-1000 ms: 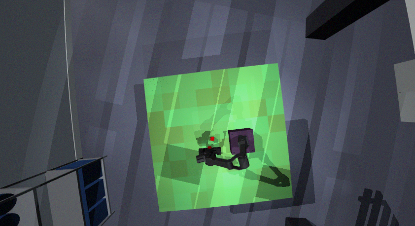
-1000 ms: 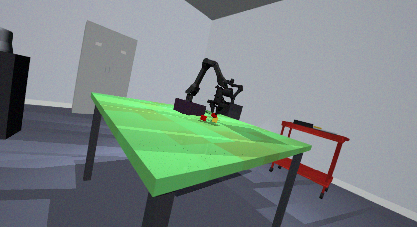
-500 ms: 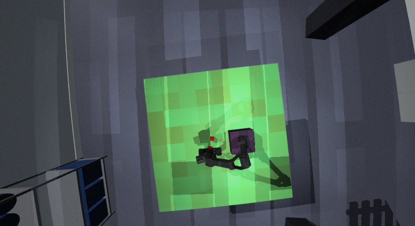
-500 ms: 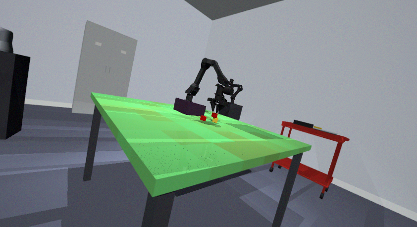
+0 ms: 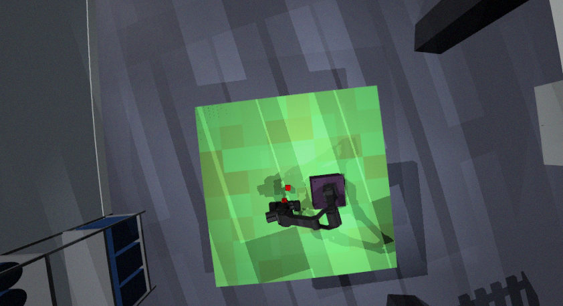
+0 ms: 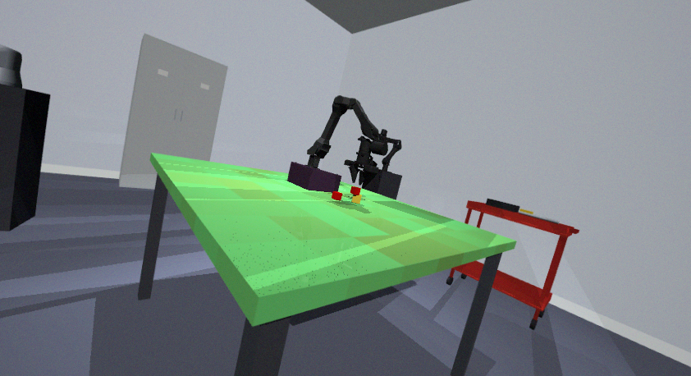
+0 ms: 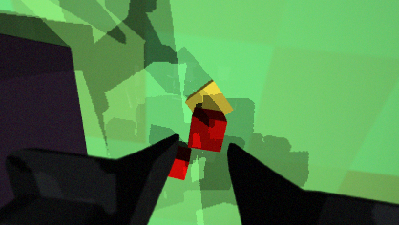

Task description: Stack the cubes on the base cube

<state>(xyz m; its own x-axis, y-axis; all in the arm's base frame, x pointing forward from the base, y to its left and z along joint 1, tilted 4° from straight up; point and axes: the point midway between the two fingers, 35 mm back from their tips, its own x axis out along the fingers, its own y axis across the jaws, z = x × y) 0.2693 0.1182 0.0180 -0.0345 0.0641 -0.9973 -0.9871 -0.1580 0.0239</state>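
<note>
The yellow base cube is 20 mm to the left of my gripper tip and 70 mm below it.
</note>
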